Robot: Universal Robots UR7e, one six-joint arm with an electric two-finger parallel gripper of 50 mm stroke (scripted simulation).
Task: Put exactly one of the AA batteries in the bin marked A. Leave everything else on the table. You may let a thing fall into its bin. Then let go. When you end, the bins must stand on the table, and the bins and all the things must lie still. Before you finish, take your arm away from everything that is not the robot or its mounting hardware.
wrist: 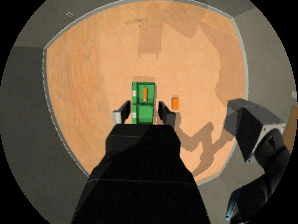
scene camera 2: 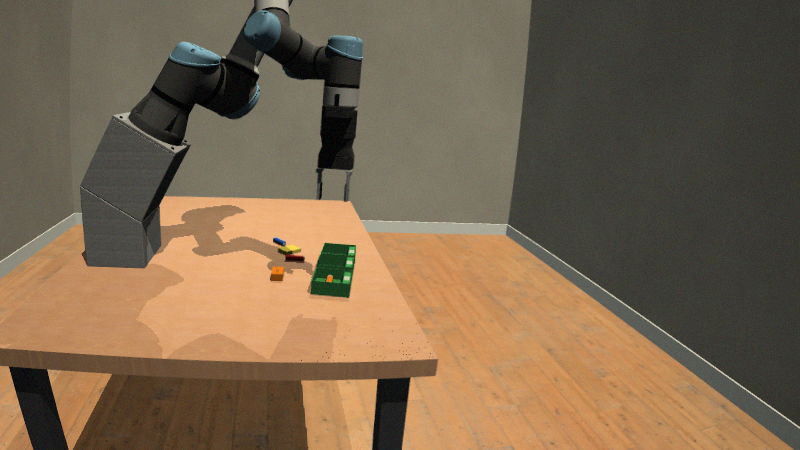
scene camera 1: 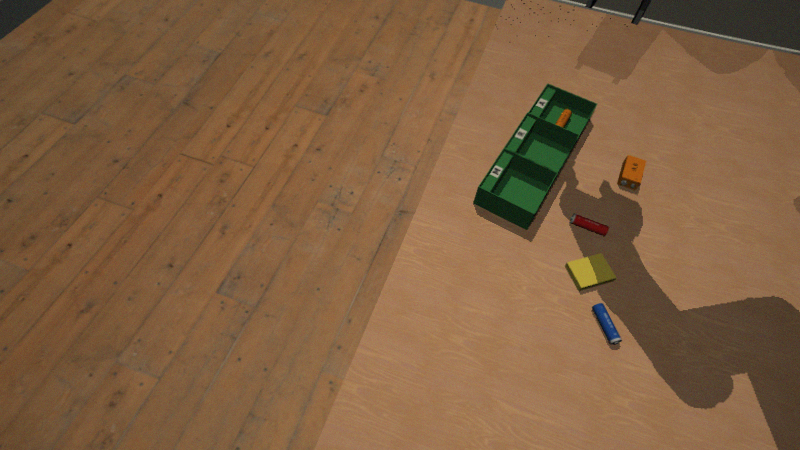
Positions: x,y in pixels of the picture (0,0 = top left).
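Green three-compartment bin visible in the wrist view, in scene camera 2 [334,255] and in scene camera 1. On the bin, [wrist: 142,111] and [scene camera 1: 536,152] are the same spot.
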